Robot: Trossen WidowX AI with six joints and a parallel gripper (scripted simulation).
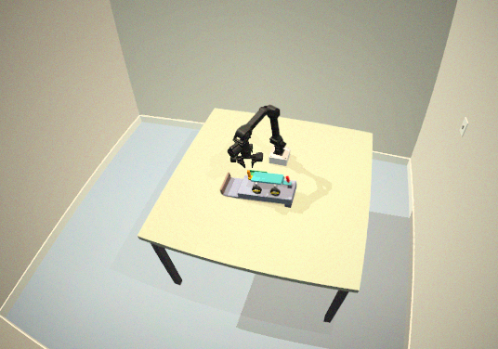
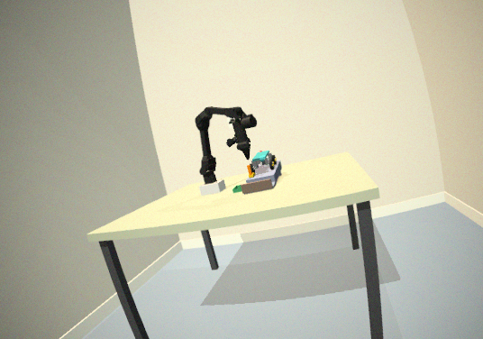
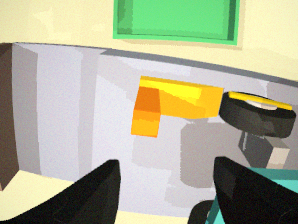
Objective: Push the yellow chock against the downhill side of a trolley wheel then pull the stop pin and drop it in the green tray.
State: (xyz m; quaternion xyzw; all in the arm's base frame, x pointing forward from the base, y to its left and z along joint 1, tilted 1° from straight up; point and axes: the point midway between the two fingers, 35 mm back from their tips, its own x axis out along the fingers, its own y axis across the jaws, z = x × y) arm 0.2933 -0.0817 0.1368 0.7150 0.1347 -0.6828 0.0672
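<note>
The red-headed stop pin is 1 cm behind my gripper tip, 25 cm to the left of it and 2 cm below it. Round my gripper tip: yellow chock: 1 cm behind, 2 cm to the left, 7 cm below; then grey ramp: 3 cm ahead, 13 cm to the left, 11 cm below; then teal trolley: 3 cm ahead, 14 cm to the left, 4 cm below.
</note>
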